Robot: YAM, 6 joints.
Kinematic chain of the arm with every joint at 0, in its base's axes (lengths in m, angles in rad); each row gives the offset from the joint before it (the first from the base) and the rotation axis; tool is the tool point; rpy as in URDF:
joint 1: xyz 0 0 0.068 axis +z
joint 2: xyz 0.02 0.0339 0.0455 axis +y
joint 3: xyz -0.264 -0.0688 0 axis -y
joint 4: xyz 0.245 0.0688 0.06 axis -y
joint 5: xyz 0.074 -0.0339 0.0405 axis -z
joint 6: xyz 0.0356 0 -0.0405 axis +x
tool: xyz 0 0 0 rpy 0 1.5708 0
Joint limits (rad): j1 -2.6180..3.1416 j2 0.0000..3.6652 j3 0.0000..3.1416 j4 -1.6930..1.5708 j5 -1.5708..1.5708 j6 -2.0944..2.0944
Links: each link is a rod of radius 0.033 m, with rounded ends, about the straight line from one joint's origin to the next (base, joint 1, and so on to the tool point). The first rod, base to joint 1, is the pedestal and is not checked.
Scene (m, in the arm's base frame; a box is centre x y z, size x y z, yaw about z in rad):
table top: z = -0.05
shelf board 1: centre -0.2 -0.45 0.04 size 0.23 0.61 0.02 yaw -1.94
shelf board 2: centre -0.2 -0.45 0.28 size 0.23 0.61 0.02 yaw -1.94
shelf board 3: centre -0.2 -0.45 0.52 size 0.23 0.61 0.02 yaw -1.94
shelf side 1: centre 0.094 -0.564 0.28 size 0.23 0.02 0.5 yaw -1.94
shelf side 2: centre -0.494 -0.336 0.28 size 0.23 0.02 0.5 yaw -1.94
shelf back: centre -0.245 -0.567 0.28 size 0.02 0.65 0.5 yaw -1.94
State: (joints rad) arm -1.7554 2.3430 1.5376 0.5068 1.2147 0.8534
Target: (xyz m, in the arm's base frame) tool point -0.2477 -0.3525 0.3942
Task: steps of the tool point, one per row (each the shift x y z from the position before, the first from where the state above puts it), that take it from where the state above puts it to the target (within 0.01 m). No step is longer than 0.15 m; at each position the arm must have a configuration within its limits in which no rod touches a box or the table.
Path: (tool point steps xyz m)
1: 0.0279 0.0461 0.0099
2: 0.0244 0.0539 0.0037
3: 0.0199 0.0601 -0.0032
4: 0.0146 0.0642 -0.0104
5: -0.0586 -0.0190 0.0757
6: -0.0577 0.0172 0.0866
7: -0.0392 0.0511 0.0898
8: -0.0302 -0.0693 0.0096
9: -0.0243 -0.0716 -0.0096

